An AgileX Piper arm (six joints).
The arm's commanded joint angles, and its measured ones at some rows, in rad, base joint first. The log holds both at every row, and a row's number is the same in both.
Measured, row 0:
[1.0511 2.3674 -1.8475 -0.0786 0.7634 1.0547]
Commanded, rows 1 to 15:
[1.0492 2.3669 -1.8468 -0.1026 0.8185 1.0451]
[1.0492 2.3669 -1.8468 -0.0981 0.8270 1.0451]
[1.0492 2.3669 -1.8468 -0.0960 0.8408 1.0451]
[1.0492 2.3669 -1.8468 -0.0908 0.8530 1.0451]
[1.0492 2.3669 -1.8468 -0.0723 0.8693 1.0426]
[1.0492 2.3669 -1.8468 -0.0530 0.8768 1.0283]
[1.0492 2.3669 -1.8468 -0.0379 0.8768 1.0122]
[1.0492 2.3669 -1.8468 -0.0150 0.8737 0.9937]
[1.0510 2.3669 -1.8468 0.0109 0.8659 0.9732]
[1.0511 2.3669 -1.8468 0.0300 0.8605 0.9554]
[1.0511 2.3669 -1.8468 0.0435 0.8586 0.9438]
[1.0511 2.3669 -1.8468 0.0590 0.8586 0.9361]
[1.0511 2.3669 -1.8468 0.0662 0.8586 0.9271]
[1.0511 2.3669 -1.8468 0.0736 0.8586 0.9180]
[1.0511 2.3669 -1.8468 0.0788 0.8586 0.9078]
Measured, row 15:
[1.0511 2.3615 -1.8493 0.0364 0.8382 0.9549]
